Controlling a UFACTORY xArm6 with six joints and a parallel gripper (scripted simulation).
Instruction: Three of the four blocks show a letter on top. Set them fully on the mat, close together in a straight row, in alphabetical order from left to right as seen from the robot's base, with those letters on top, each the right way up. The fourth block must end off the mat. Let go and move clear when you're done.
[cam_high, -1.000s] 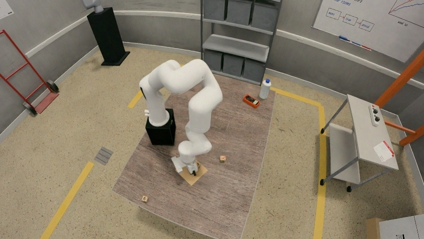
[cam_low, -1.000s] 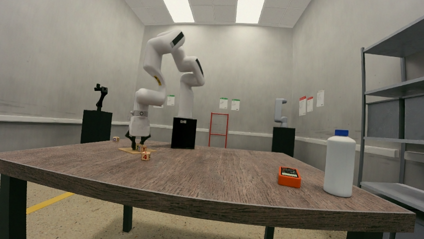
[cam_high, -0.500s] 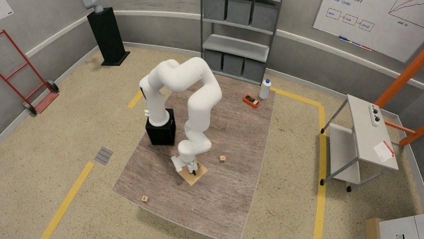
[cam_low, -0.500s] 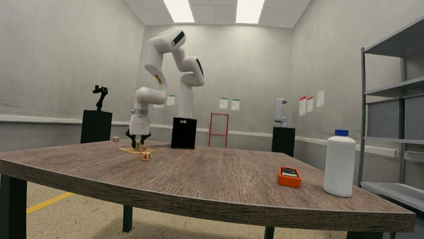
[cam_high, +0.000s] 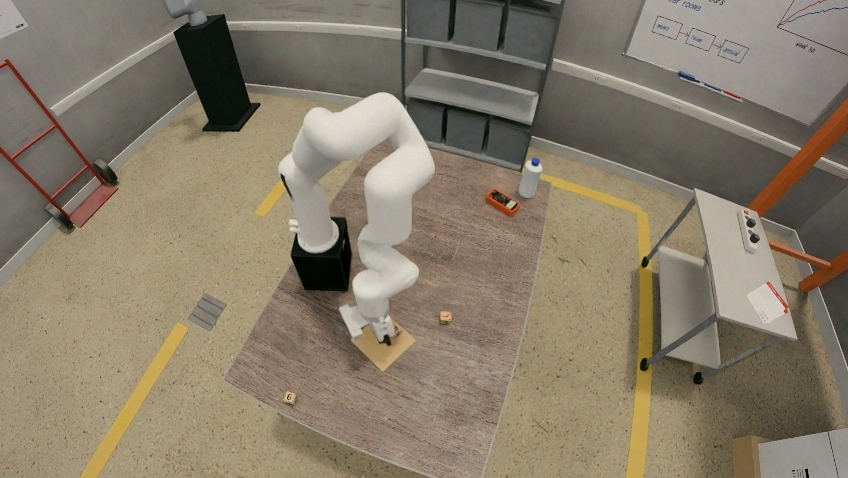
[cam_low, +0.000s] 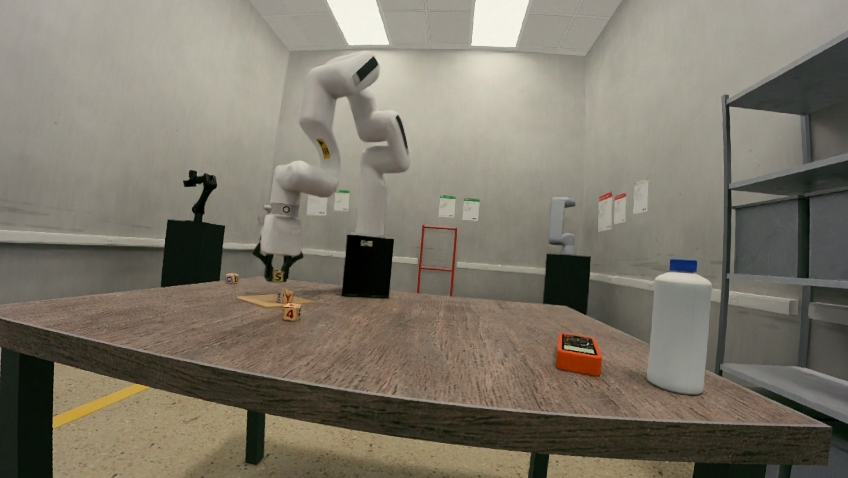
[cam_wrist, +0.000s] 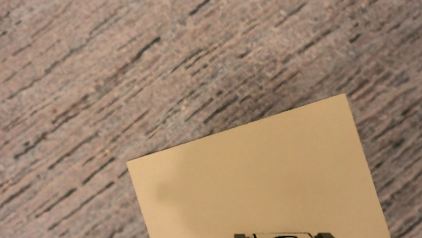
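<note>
The tan mat lies 70 mm below my hand. Also, from my hand: white bottle: 450 mm ahead, 710 mm to the left, 10 mm above.
</note>
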